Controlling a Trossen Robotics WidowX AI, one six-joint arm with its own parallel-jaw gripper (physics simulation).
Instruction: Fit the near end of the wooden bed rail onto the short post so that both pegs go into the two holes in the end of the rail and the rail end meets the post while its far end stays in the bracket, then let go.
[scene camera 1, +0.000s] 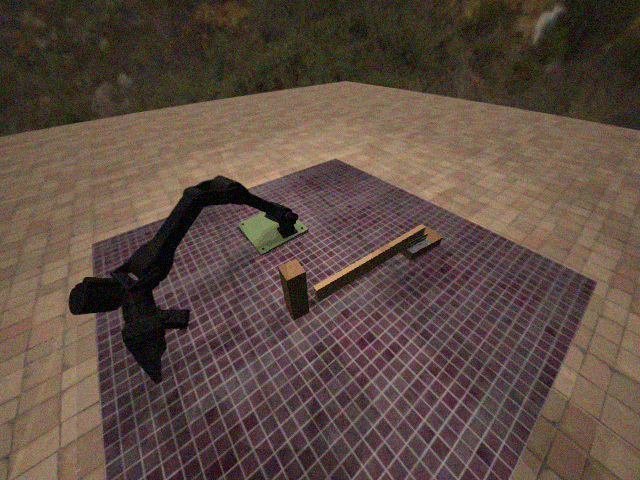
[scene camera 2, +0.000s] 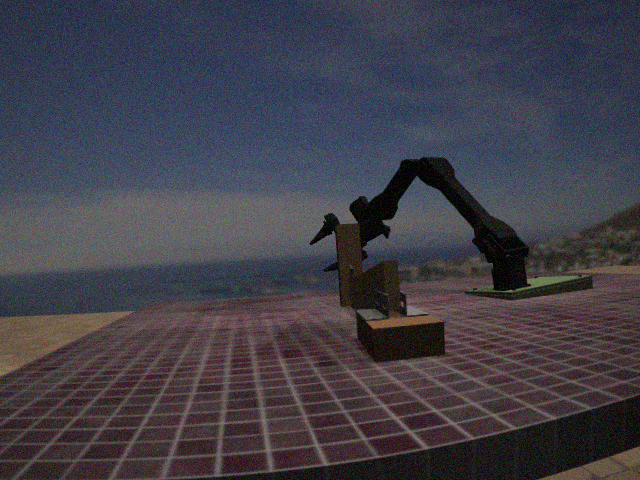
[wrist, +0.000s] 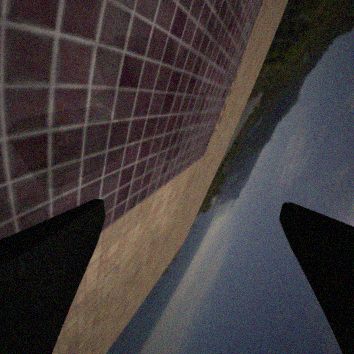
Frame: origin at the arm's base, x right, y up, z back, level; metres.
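Where they show: gripper, fingertip midpoint: (scene camera 1: 157, 380) (scene camera 2: 316, 257) (wrist: 194, 209); arm's base, origin of the base link: (scene camera 1: 287, 230) (scene camera 2: 511, 288).
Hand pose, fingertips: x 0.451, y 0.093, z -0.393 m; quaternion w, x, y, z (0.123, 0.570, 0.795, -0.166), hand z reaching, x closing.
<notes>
Each offset is from my fingertips to the top centre of the thing. "pt": to the spot under its first point. Level surfaces: height alone.
The short post {pt dx -0.317, dy +0.018, dz +0.036 m} (scene camera 1: 294, 291) (scene camera 2: 348, 263) stands upright on the mat. A small pale spot, possibly a peg, shows on its side in scene camera 2. The wooden bed rail (scene camera 1: 361, 267) (scene camera 2: 391, 284) lies with its far end between the metal plates of the bracket {pt dx -0.883, dy -0.074, dz +0.043 m} (scene camera 1: 433, 237) (scene camera 2: 400, 335). In scene camera 1, a narrow gap shows between its near end and the post. The end holes are not visible. My gripper (scene camera 2: 318, 256) (wrist: 194, 209) is open and empty, raised beyond the post from the bracket, away from the rail. Post and rail do not show in the wrist view.
The black arm (scene camera 1: 173, 235) (scene camera 2: 457, 198) arches from its green base plate (scene camera 1: 258, 229) (scene camera 2: 558, 284), left of the rail in scene camera 1. All stand on a purple tiled mat {dy -0.110 m} (scene camera 1: 361, 372) (scene camera 2: 206, 392) (wrist: 70, 110). Tan paving surrounds the mat in scene camera 1.
</notes>
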